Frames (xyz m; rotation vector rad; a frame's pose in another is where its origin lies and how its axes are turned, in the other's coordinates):
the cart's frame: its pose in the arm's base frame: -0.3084 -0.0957 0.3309 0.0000 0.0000 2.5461
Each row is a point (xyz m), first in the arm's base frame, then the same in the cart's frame.
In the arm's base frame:
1: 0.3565 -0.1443 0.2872
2: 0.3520 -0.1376 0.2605
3: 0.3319 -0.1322 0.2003
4: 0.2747 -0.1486 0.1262
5: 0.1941 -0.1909 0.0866
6: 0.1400 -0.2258 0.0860
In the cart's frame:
1: -0.5777 -0.3327 -0.0437
2: -0.5702 -0.3357 -0.0704
3: -0.5506 -0.3289 -0.1306
4: -0.5124 -0.2833 -0.2047
5: -0.4694 -0.2030 -0.2443
6: -0.4442 -0.1438 -0.2449

